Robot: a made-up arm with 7 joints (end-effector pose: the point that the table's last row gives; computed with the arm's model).
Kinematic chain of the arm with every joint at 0, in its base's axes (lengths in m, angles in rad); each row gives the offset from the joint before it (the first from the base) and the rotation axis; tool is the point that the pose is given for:
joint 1: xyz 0 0 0.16 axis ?
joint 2: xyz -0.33 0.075 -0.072 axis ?
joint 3: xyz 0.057 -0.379 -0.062 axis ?
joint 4: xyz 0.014 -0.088 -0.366 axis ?
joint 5: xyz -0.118 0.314 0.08 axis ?
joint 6: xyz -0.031 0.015 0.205 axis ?
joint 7: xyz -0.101 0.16 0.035 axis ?
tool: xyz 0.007 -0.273 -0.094
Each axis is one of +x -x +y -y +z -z.
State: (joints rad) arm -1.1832 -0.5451 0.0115 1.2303 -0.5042 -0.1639 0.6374
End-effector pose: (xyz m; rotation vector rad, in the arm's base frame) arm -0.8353 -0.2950 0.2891 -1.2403 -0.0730 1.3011
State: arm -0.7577 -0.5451 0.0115 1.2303 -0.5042 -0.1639 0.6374
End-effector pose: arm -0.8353 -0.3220 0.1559 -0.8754 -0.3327 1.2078
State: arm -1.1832 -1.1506 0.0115 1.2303 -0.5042 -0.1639 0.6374
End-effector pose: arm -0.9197 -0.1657 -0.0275 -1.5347 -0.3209 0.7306
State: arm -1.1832 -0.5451 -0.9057 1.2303 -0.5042 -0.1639 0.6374
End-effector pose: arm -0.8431 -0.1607 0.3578 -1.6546 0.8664 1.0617
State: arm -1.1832 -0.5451 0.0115 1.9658 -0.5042 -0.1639 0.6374
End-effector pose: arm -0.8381 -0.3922 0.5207 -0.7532 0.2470 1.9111
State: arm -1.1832 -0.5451 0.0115 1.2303 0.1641 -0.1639 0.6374
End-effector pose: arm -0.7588 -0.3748 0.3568 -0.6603 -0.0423 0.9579
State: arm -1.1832 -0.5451 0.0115 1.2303 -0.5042 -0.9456 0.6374
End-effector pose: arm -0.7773 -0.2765 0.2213 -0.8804 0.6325 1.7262
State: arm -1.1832 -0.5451 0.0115 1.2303 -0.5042 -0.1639 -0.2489
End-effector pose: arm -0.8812 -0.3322 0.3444 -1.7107 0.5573 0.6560
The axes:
joint 1: +x
joint 2: +z
joint 3: +x
joint 4: +z
joint 5: +x
joint 6: -z
joint 7: -y

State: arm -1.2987 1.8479 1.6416 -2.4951 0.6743 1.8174 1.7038
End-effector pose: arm -0.1278 -0.0639 -0.4178 2.2608 0.2569 0.3567
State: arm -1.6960 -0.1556 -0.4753 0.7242 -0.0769 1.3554 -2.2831
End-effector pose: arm -0.8535 -0.1580 0.3286 -0.4592 0.5624 -2.0425
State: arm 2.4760 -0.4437 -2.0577 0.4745 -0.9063 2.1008 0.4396
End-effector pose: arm -0.9765 0.5028 0.0680 -0.3814 -0.7671 -1.2755
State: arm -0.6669 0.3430 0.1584 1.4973 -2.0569 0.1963 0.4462
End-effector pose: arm -0.5386 -0.7887 0.1975 -1.1304 -1.8673 1.9461
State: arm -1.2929 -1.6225 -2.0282 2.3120 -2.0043 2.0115 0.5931
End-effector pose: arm -0.8655 0.5823 0.1330 -1.9812 -0.5628 0.5857
